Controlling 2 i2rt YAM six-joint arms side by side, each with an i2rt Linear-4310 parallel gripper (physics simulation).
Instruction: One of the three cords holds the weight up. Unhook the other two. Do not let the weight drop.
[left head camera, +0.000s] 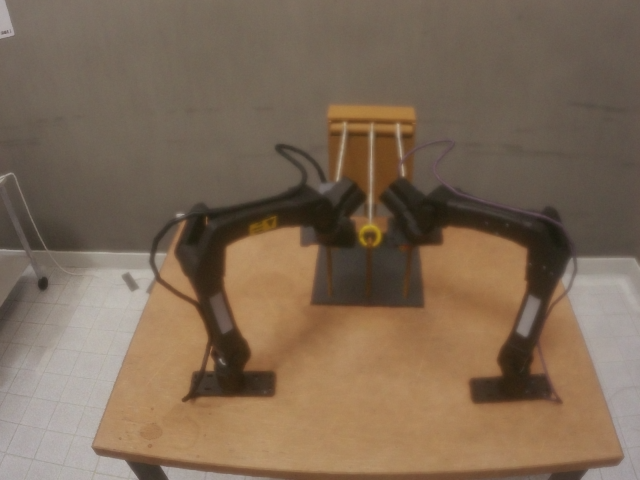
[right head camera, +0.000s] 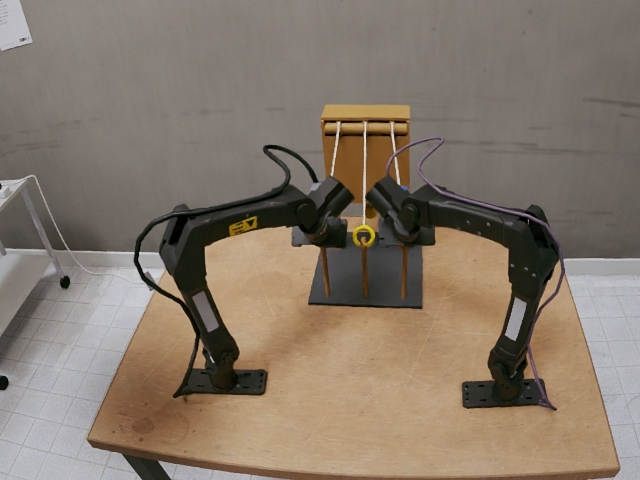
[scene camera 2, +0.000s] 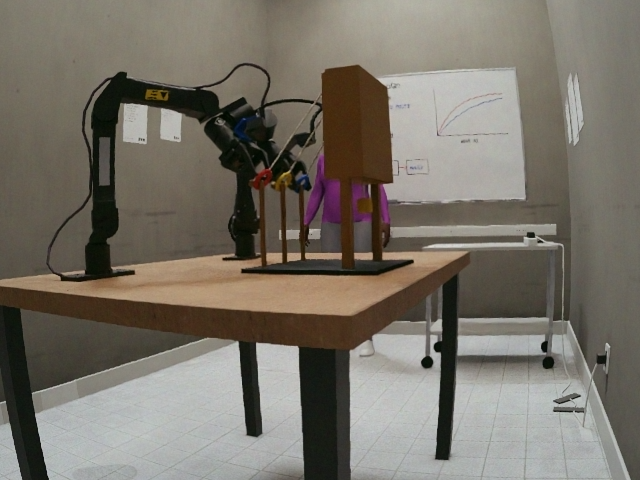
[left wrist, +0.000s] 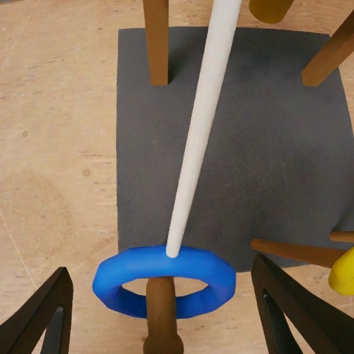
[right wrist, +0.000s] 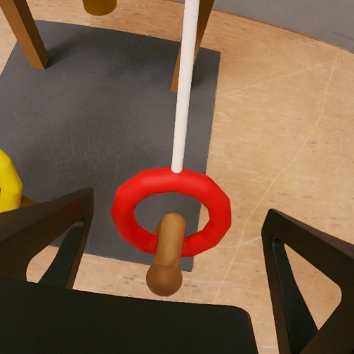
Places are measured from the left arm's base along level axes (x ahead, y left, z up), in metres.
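Pixels of known places: left gripper, fingertip midpoint: (scene camera 2: 303, 189); right gripper, fingertip midpoint: (scene camera 2: 263, 179); left arm's base, link origin: (left head camera: 232, 385) (right head camera: 224, 382) (scene camera 2: 245, 258); right arm's base, link origin: (left head camera: 510, 389) (right head camera: 504, 394) (scene camera 2: 99, 277).
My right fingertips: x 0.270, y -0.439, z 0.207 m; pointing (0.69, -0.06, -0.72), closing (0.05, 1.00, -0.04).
Note:
Ahead of a thing's pixels: the offset from my right fingertips to its top centre. "spot": to the spot under its first point. Level surfaces: height alone.
The blue ring {dy +0.199, dx +0.018, dz +0.023 m} (left wrist: 115, 267) (scene camera 2: 303, 178) hangs on its wooden peg (left wrist: 162, 305), with a white cord (left wrist: 197, 140) running up from it. My left gripper (left wrist: 161, 271) is open, its fingers on either side of the blue ring. The red ring (right wrist: 121, 210) hangs on its peg (right wrist: 170, 245) on another cord (right wrist: 183, 100). My right gripper (right wrist: 181, 210) is open, fingers on either side of it. The yellow ring {dy +0.102, dx +0.007, dz +0.023 m} (right head camera: 355, 236) (left head camera: 379, 236) is on the middle peg, its cord {spot: dy +0.093, dx +0.097, dz +0.129 m} (right head camera: 364, 170) straight. The yellow weight {dy +0.080, dx +0.210, dz -0.049 m} (scene camera 2: 364, 205) (left wrist: 270, 10) hangs below the box; the cord bearing it is hidden.
The wooden box (scene camera 2: 343, 124) (right head camera: 366, 112) stands on legs on a dark base plate (right head camera: 330, 289) (scene camera 2: 330, 266). Both wrists are close together, either side of the middle cord. A white cart (scene camera 2: 491, 246) and a person (scene camera 2: 315, 191) are beyond the table {dz -0.207 m} (scene camera 2: 170, 299).

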